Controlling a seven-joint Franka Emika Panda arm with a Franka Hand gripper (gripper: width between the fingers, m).
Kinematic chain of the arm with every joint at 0, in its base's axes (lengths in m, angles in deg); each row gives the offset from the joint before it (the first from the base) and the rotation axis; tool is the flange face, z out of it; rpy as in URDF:
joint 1: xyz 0 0 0.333 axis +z
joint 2: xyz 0 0 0 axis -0.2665 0.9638 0
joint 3: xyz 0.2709 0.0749 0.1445 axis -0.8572 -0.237 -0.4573
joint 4: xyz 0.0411 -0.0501 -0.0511 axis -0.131 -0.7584 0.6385
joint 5: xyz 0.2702 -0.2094 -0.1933 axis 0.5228 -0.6 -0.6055
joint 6: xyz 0 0 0 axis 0.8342 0.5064 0.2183
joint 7: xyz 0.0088 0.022 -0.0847 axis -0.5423 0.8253 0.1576
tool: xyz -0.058 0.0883 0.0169 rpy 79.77 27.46 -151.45
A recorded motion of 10 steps. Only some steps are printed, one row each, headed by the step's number.
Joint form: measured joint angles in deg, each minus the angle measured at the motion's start. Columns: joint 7, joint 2, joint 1, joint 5, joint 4, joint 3, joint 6.
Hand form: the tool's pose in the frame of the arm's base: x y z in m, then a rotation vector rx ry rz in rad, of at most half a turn. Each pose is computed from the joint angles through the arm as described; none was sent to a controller.
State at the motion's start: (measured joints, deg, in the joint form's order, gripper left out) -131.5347 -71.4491 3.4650 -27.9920 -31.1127 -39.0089 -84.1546
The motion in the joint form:
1: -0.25 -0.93 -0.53 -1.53 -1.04 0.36 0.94
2: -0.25 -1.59 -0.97 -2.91 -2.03 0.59 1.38
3: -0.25 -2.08 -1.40 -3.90 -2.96 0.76 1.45
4: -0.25 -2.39 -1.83 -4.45 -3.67 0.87 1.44
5: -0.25 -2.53 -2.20 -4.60 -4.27 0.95 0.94
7: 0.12 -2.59 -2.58 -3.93 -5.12 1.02 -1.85
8: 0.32 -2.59 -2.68 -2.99 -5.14 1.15 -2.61
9: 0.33 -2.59 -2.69 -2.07 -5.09 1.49 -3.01
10: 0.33 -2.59 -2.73 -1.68 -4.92 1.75 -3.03
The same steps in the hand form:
1: 0.4956 0.1377 0.5079 -2.2507 -1.1187 -0.3586
2: 0.4917 0.1301 0.5040 -2.2667 -1.1254 -0.3386
3: 0.4889 0.1233 0.4997 -2.2816 -1.1254 -0.3252
4: 0.4872 0.1177 0.4961 -2.2924 -1.1201 -0.3166
5: 0.4869 0.1129 0.4928 -2.3031 -1.1085 -0.3185
7: 0.4904 0.1065 0.4897 -2.3295 -1.0661 -0.3615
8: 0.4923 0.1044 0.4910 -2.3305 -1.0394 -0.3825
9: 0.4940 0.1015 0.4923 -2.3275 -1.0160 -0.3998
10: 0.4951 0.0991 0.4940 -2.3258 -1.0047 -0.4085

